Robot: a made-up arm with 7 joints.
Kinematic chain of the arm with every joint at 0, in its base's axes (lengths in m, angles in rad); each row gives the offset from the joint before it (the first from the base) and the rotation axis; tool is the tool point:
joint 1: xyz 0 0 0 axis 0 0.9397 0.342
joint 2: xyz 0 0 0 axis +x
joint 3: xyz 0 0 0 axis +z
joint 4: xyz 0.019 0 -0.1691 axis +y
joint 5: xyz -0.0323 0 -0.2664 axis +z
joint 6: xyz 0 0 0 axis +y
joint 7: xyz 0 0 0 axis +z
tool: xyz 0 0 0
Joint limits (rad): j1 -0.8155..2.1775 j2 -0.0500..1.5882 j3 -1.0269..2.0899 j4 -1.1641..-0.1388 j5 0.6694..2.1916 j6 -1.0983..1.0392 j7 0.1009..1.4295
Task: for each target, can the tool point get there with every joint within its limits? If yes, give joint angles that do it. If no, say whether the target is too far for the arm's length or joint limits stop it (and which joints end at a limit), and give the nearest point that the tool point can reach.
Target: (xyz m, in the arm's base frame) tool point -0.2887 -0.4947 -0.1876
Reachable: no: too far | nearest point -0.2489 -0.2931 -0.1132 | short by 0.219 m
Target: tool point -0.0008 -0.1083 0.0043
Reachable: no: joint limits stop it (at a limit: joint 1, joint 2, joint 3, joint 4) | nearest point -0.2357 -0.2988 -0.1028 | short by 0.321 m
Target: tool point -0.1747 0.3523 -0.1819
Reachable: yes | joints 0.8067 0.8100 0.8154 -0.5494 1.2025 -0.1969 0.3113
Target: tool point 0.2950 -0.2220 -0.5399
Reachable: no: too far | nearest point 0.2018 -0.1334 -0.3626 | short by 0.219 m
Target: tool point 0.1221 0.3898 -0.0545
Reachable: yes | joints 0.3391 1.2083 0.6200 -0.9499 0.8841 -0.0726 0.8875
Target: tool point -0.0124 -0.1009 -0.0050
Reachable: no: joint limits stop it (at a limit: joint 1, joint 2, joint 3, joint 4) | nearest point -0.2357 -0.2988 -0.1028 | short by 0.314 m
